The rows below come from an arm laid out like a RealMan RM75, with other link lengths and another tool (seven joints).
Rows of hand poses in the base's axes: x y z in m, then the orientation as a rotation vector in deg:
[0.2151, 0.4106, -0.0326, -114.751, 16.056, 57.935]
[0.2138, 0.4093, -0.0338, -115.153, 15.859, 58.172]
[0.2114, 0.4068, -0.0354, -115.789, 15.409, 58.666]
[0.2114, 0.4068, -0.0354, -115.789, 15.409, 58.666]
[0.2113, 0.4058, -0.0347, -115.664, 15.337, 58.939]
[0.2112, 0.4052, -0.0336, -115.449, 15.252, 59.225]
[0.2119, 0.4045, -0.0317, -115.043, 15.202, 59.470]
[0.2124, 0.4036, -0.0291, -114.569, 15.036, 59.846]
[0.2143, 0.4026, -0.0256, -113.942, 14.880, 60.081]
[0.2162, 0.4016, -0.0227, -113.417, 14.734, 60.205]
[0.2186, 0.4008, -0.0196, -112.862, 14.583, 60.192]
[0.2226, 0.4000, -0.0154, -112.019, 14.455, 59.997]
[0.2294, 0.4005, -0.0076, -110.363, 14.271, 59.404]
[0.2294, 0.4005, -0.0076, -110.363, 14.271, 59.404]
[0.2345, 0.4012, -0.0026, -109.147, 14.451, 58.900]
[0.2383, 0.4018, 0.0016, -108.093, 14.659, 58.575]
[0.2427, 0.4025, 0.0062, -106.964, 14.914, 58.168]
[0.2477, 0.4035, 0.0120, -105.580, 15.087, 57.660]
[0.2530, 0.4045, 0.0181, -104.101, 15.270, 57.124]
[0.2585, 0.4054, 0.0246, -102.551, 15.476, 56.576]
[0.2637, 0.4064, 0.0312, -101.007, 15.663, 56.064]
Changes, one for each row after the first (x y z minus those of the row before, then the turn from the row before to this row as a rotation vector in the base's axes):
[-0.0013, -0.0013, -0.0012, -0.308, -0.009, 0.372]
[-0.0024, -0.0025, -0.0016, -0.455, 0.018, 0.727]
[0.0000, 0.0000, 0.0000, 0.000, 0.000, 0.000]
[-0.0001, -0.0010, 0.0007, 0.086, 0.192, 0.127]
[-0.0001, -0.0006, 0.0011, 0.165, 0.220, 0.110]
[0.0007, -0.0007, 0.0019, 0.321, 0.254, 0.003]
[0.0005, -0.0009, 0.0026, 0.401, 0.321, 0.112]
[0.0019, -0.0010, 0.0035, 0.552, 0.271, -0.014]
[0.0019, -0.0010, 0.0029, 0.482, 0.174, -0.037]
[0.0024, -0.0008, 0.0031, 0.534, 0.089, -0.110]
[0.0040, -0.0008, 0.0042, 0.804, 0.055, -0.313]
[0.0068, 0.0005, 0.0078, 1.590, -0.005, -0.759]
[0.0000, 0.0000, 0.0000, 0.000, 0.000, 0.000]
[0.0051, 0.0007, 0.0050, 1.053, 0.070, -0.781]
[0.0038, 0.0006, 0.0042, 0.871, 0.157, -0.651]
[0.0044, 0.0007, 0.0046, 0.929, 0.144, -0.748]
[0.0050, 0.0010, 0.0058, 1.195, 0.118, -0.840]
[0.0053, 0.0010, 0.0061, 1.275, 0.133, -0.894]
[0.0055, 0.0009, 0.0065, 1.327, 0.158, -0.940]
[0.0052, 0.0010, 0.0066, 1.323, 0.175, -0.908]

